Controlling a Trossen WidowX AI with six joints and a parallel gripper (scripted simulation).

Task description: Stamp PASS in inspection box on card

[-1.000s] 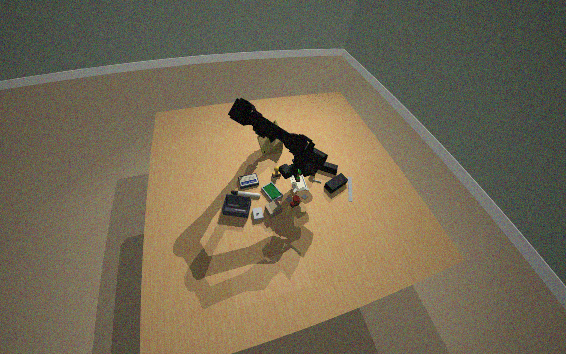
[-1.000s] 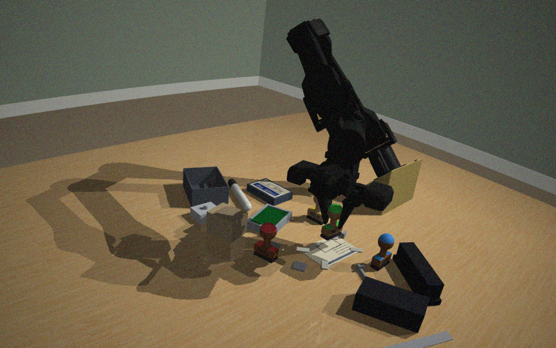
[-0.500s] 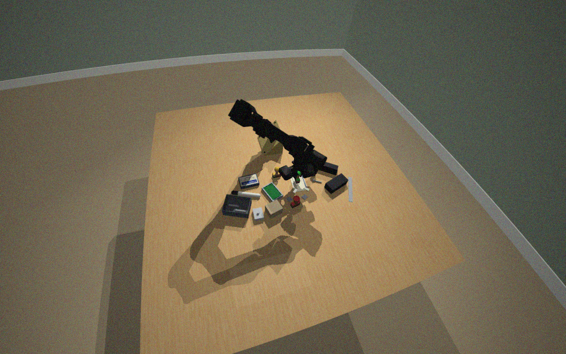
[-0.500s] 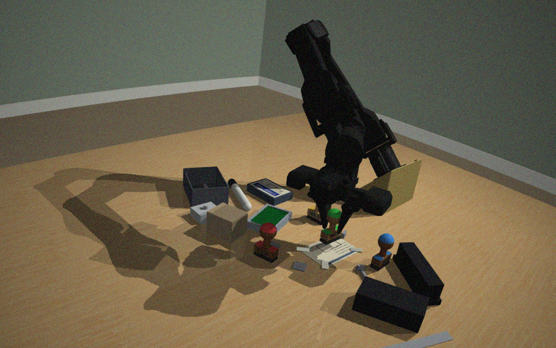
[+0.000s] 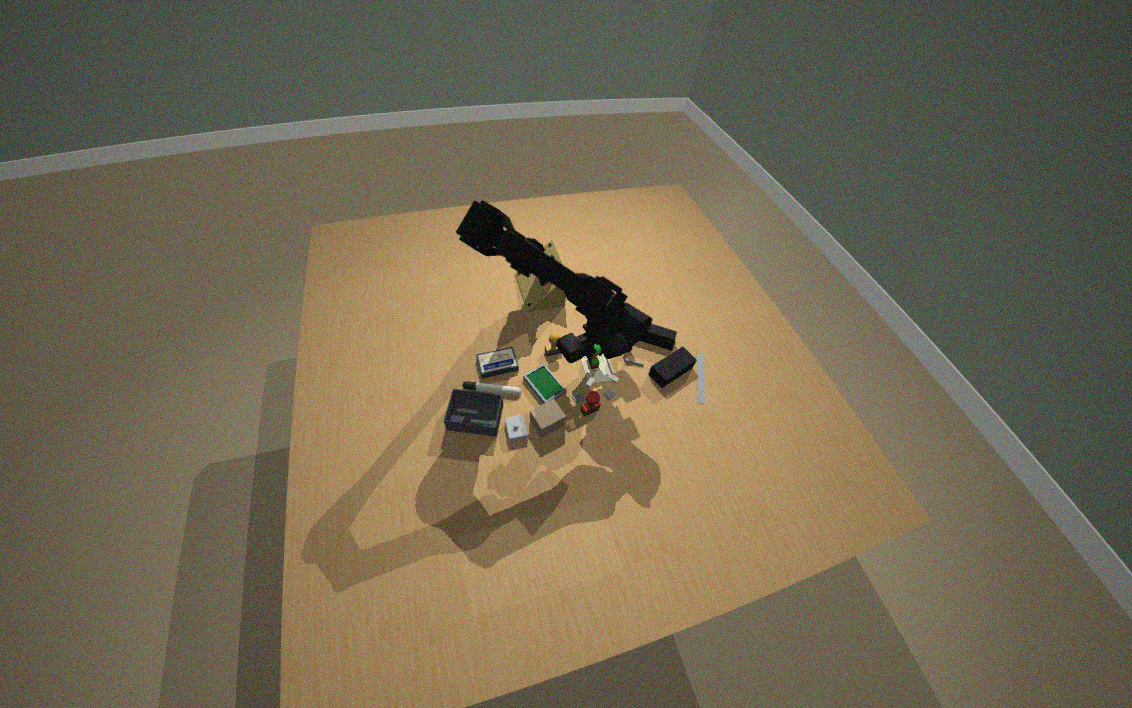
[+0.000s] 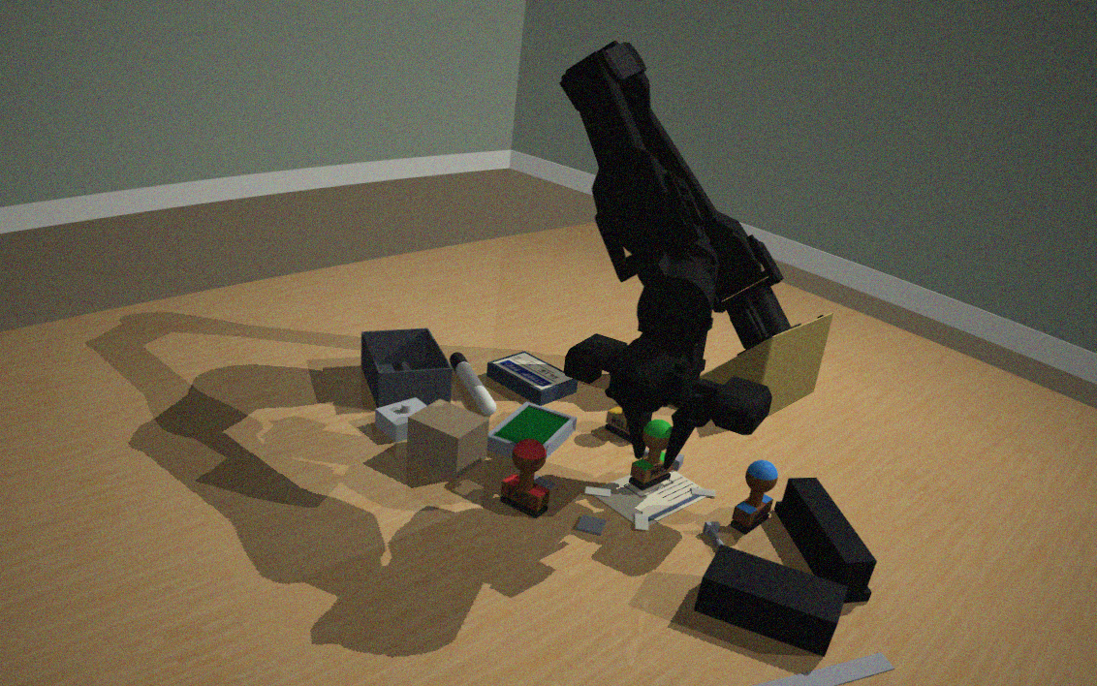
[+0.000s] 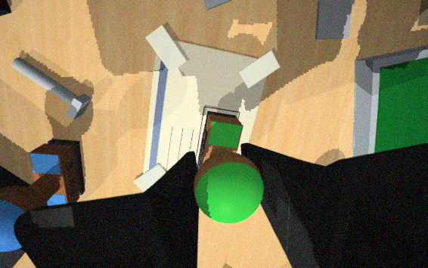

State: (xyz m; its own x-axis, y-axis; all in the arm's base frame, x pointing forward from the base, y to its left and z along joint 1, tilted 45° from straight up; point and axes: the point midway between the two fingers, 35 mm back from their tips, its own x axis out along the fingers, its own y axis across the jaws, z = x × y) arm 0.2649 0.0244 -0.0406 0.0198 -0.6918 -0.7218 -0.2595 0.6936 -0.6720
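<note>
My gripper tip is now 3 cm above the white card, 1 cm to the right of it and 1 cm short of it. Also, from my gripper tip: red-knob stamp 12 cm ahead, 5 cm to the right, 1 cm below; then yellow-knob stamp 8 cm to the right, 6 cm behind, 1 cm below; then blue-knob stamp 10 cm to the left, 3 cm behind, 1 cm below.
</note>
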